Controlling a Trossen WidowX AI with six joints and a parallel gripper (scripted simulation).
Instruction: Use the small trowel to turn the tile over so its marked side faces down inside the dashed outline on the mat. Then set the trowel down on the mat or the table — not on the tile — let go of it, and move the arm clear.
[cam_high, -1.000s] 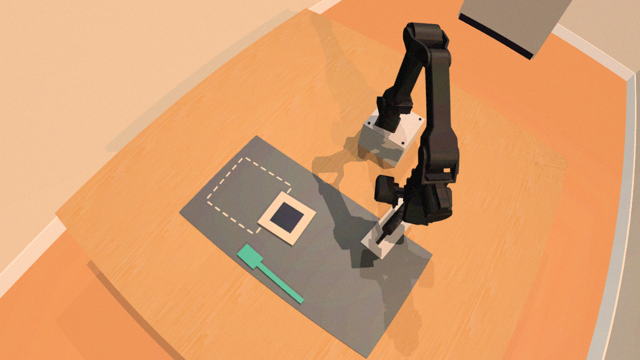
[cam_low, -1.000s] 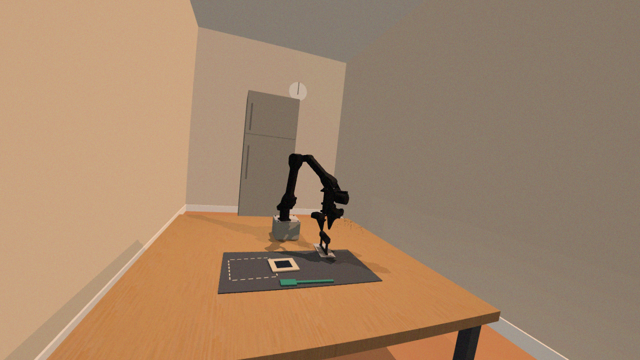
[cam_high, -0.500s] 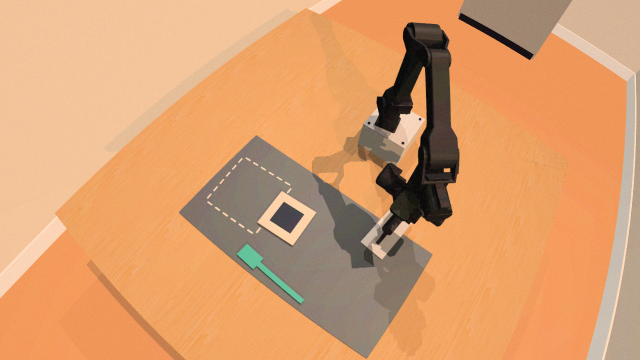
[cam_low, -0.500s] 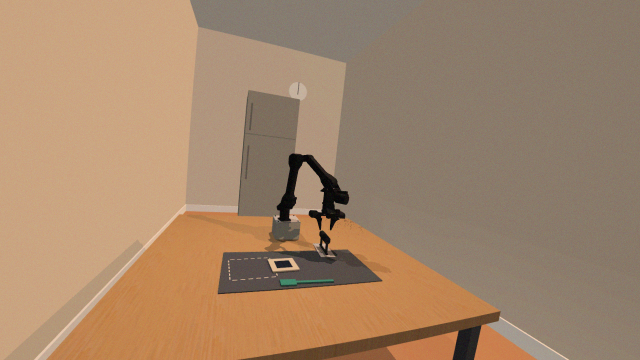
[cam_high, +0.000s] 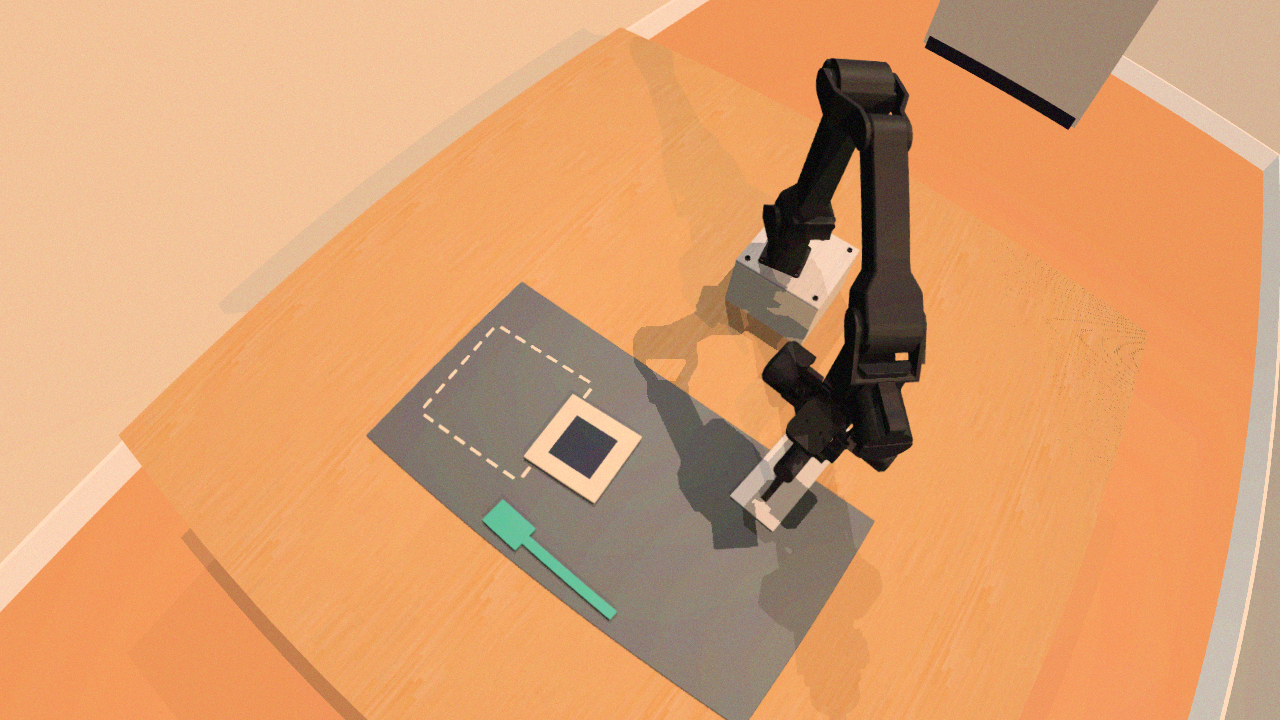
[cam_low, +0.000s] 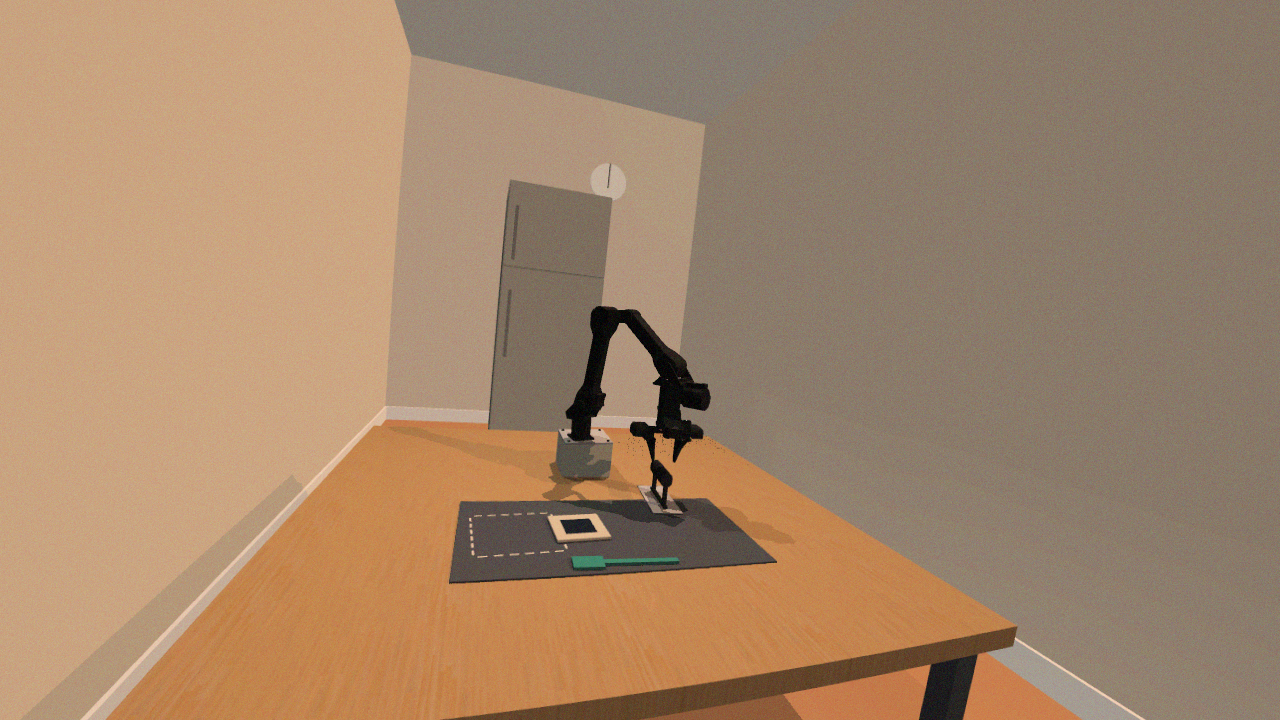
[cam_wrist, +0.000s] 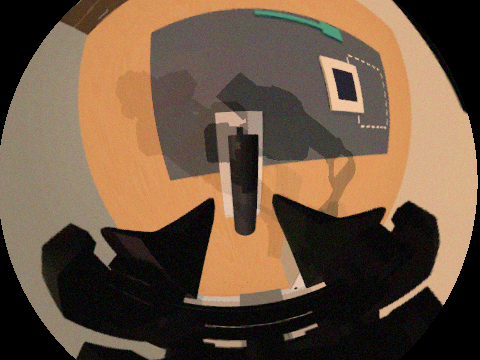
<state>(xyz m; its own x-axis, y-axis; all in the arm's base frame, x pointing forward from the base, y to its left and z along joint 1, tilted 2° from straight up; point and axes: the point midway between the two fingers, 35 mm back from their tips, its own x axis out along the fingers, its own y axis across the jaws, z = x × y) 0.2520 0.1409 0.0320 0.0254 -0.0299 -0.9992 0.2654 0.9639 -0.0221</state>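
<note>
The trowel lies 20 mm behind my gripper tip and 60 mm below it. Round my gripper tip: green flat tool (270 mm ahead, 250 mm to the right, 100 mm below); square tile (120 mm ahead, 270 mm to the right, 100 mm below); grey mat (140 mm ahead, 210 mm to the right, 120 mm below).
</note>
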